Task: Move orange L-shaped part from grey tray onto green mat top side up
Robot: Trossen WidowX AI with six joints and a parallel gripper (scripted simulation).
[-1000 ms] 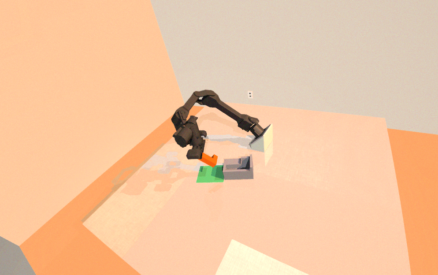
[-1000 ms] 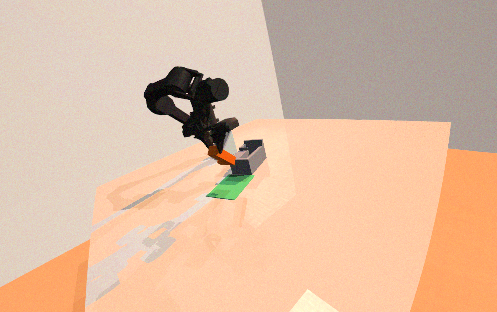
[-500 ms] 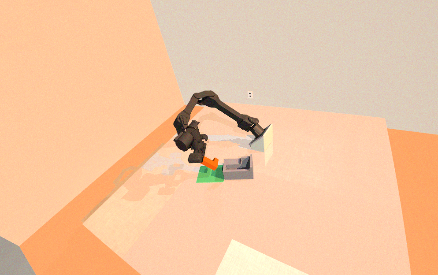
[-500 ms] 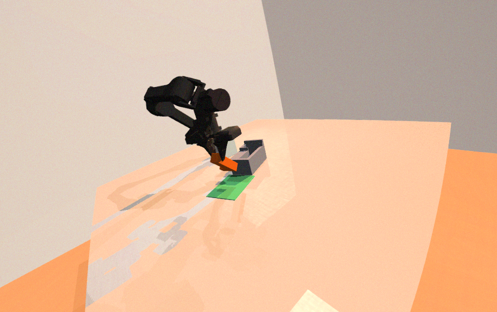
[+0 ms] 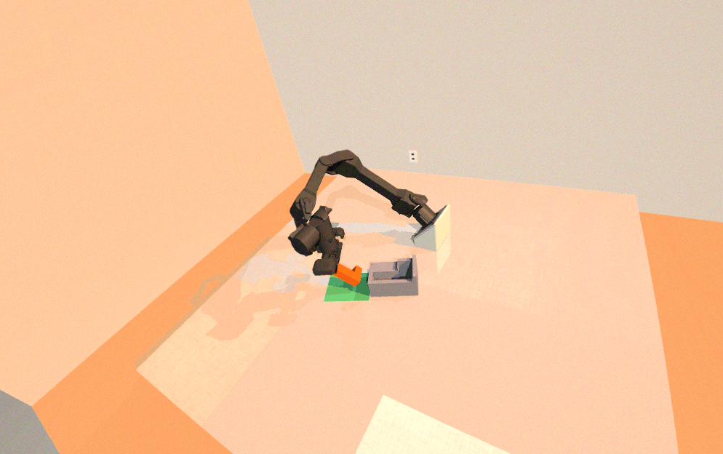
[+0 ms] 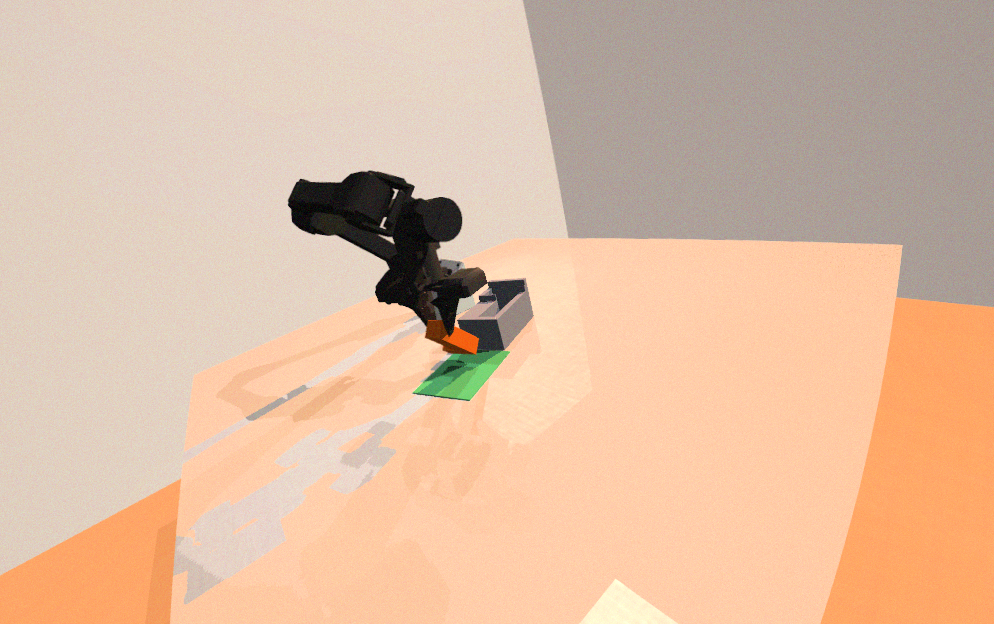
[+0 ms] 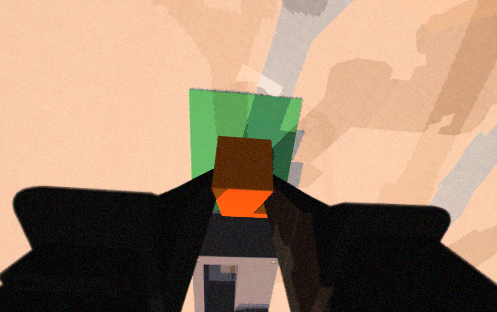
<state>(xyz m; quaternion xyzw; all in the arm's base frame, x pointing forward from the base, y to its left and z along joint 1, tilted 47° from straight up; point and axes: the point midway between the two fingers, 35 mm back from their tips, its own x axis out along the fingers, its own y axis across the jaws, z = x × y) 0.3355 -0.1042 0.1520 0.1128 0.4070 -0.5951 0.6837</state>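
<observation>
Now: gripper tip 30 mm past the orange L-shaped part, 30 mm above it and 20 mm to the right of it. Also, from my gripper tip: green mat 100 mm below, 20 mm to the left, 10 mm behind.
</observation>
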